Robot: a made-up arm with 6 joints. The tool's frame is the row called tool.
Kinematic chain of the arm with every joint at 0, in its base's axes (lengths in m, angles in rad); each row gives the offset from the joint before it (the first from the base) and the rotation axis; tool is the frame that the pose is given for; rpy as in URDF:
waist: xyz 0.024 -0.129 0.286 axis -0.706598 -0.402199 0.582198
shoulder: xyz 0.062 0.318 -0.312 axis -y
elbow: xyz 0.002 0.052 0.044 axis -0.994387 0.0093 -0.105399
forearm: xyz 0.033 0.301 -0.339 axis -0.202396 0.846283 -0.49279
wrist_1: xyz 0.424 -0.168 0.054 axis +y
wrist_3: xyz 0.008 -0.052 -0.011 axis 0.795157 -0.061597 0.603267
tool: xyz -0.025 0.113 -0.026 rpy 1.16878 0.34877 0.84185
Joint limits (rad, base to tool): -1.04..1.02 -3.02..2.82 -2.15..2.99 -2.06..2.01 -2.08..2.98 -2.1..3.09
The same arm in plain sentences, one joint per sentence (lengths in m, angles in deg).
The arm has six revolute joints in a row. What follows holds with every joint at zero, and every direction is one of the base frame's. Joint 1 is mounted 0.024 m along +x and 0.129 m along -y and 0.286 m along +z from the base frame's origin and rotates about the direction (-0.706598, -0.402199, 0.582198), from -59.59 to 58.44 deg. Joint 2 is mounted 0.062 m along +x and 0.318 m along +y and 0.312 m along -z from joint 1 and rotates about -y, from -173.03 to 161.57 deg. Joint 3 is mounted 0.002 m along +x and 0.052 m along +y and 0.044 m along +z from joint 2 and rotates about the direction (-0.994387, 0.0093, -0.105399), from -123.19 to 171.31 deg. Joint 4 is mounted 0.033 m along +x and 0.301 m along +y and 0.339 m along -z from joint 3 and rotates about the direction (-0.202396, 0.846283, -0.49279), from -118.03 to 115.16 deg. Joint 5 is mounted 0.424 m along +x and 0.168 m along -y and 0.054 m along +z from joint 4 and rotates about +y, from -119.18 to 170.74 deg. Joint 6 is mounted 0.008 m along +x and 0.052 m along -y and 0.011 m along -z from joint 5 and rotates about the direction (0.795157, -0.061597, 0.603267), from -120.32 to 177.04 deg. The tool frame, which is the frame that the pose is given for, is mounted 0.025 m along -x and 0.113 m along +y and 0.026 m along -z from joint 6; its axes are the base frame's turned by roll 66.97, pitch 19.98 and yaw 48.23 deg (as in URDF: about the fixed x, then y, then z).
